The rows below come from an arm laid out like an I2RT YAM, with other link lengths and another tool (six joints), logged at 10 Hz.
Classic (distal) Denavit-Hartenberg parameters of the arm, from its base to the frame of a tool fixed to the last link. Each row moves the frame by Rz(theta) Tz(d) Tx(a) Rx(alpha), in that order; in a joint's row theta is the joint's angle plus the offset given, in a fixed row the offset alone. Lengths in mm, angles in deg.
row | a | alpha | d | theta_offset
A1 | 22.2 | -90 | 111.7 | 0
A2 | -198 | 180 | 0 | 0
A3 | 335.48 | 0 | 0 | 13.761
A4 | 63.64 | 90 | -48.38 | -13.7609
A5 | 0 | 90 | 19.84 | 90
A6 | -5.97 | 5 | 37.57 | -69.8
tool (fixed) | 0 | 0 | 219.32 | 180
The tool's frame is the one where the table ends.
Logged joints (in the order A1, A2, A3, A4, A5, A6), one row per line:
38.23, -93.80, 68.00, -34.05, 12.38, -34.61
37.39, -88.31, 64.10, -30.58, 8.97, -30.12
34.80, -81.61, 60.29, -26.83, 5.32, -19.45
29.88, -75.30, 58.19, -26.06, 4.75, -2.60
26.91, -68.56, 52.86, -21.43, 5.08, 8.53
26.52, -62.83, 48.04, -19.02, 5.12, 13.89
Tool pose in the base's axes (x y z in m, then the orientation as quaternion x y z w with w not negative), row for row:
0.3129, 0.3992, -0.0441, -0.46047, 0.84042, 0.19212, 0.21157
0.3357, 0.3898, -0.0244, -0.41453, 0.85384, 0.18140, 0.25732
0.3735, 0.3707, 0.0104, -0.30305, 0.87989, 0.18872, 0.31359
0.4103, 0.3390, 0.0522, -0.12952, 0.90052, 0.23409, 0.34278
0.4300, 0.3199, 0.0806, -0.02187, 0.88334, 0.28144, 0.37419
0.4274, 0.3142, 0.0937, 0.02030, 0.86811, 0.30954, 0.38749
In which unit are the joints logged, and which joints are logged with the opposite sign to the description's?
The joints are logged in degrees. Opposite sign: A2, A5.
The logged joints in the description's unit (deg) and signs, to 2 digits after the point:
38.23, 93.80, 68.00, -34.05, -12.38, -34.61
37.39, 88.31, 64.10, -30.58, -8.97, -30.12
34.80, 81.61, 60.29, -26.83, -5.32, -19.45
29.88, 75.30, 58.19, -26.06, -4.75, -2.60
26.91, 68.56, 52.86, -21.43, -5.08, 8.53
26.52, 62.83, 48.04, -19.02, -5.12, 13.89

